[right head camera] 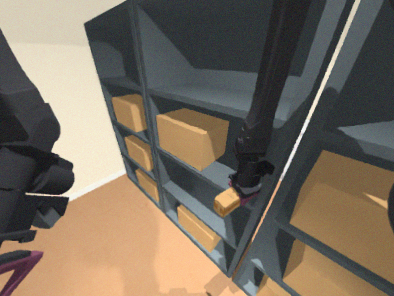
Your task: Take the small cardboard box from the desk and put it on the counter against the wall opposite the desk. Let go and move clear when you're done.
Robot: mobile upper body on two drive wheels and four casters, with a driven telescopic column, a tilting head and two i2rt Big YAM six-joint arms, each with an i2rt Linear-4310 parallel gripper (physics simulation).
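Places are measured from the left arm's base along level axes (x ahead, y left, z up), in millimetres.
Pixels of known places: right gripper, fingertip midpoint: (pixel 239 200).
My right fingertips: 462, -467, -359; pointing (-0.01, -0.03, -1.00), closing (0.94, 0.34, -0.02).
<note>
Behind a point stands the place of what it marks, as x, y, z.
The small cardboard box (pixel 227 201) {412, -401, -299} is held out in front of the grey shelving, right of the picture's middle. My right gripper (pixel 240 194) {461, -467, -359} is shut on it, with its magenta fingers partly hidden behind the box and the wrist. My left gripper shows in part at the lower left edge, where a magenta finger reaches out from the dark arm; it is open and holds nothing that I can see. The desk and the counter cannot be made out in this view.
A grey shelf unit (pixel 155 172) {1174, 75, -847} holds a large box (pixel 192 137) {869, -284, -299}, a low box (pixel 198 227) {811, -346, -1183} and several smaller ones at its left. Another shelf unit at the right holds large boxes (pixel 345 200) {393, -800, -283}. A cream wall (pixel 65 120) {1595, 1117, -478} and brown floor (pixel 100 235) {904, 700, -1514} lie at the left.
</note>
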